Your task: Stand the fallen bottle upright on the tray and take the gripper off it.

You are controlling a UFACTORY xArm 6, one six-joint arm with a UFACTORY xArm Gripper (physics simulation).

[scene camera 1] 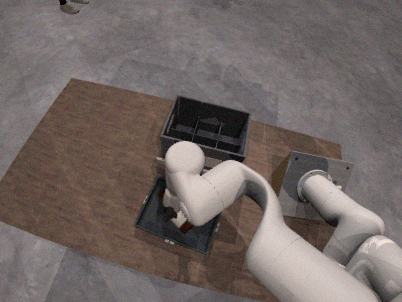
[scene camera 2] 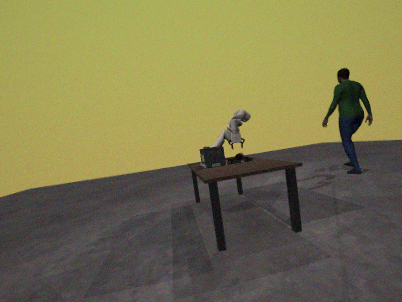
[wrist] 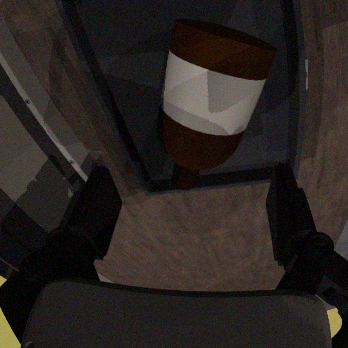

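Seen in the pictures: gripper, between the fingertips: (scene camera 2: 237, 148) (wrist: 190, 183); arm's base, origin of its link: (scene camera 1: 314, 186) (scene camera 2: 212, 151).
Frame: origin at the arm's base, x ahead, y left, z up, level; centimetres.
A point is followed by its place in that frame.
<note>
The brown bottle with a white label (scene camera 1: 178, 220) {x 44.5, y 14.3, z -4.3 cm} (scene camera 2: 239, 156) {x 49.5, y 8.4, z -6.1 cm} (wrist: 212, 97) {x 42.7, y 12.2, z -3.4 cm} lies on its side on the dark tray (scene camera 1: 200, 243) {x 36.6, y 19.6, z -10.8 cm} (wrist: 122, 75) {x 39.8, y 4.5, z -10.8 cm}. In the wrist view its neck points down the picture, toward the gripper, and reaches over the tray's near rim; its base is farther up. My gripper (scene camera 1: 169, 214) (scene camera 2: 237, 146) {x 44.6, y 10.0, z 1.3 cm} (wrist: 190, 183) {x 44.6, y 10.0, z 1.3 cm} is open and empty. In scene camera 2 it hangs above the tray and the bottle, apart from them. The arm and gripper hide part of the bottle in scene camera 1.
A dark box with dividers (scene camera 1: 164, 136) {x 51.9, y -8.8, z 6.2 cm} (scene camera 2: 212, 157) {x 51.5, y -20.3, z -2.5 cm} stands on the wooden table (scene camera 1: 90, 150) {x 82.1, y -9.6, z -11.3 cm} (scene camera 2: 250, 171) {x 107.8, y -15.7, z -11.3 cm} beside the tray. The arm's base plate (scene camera 1: 295, 205) {x 4.9, y 5.3, z -5.7 cm} is on the right in scene camera 1. A person in a green top (scene camera 2: 350, 102) is on the floor beyond the table.
</note>
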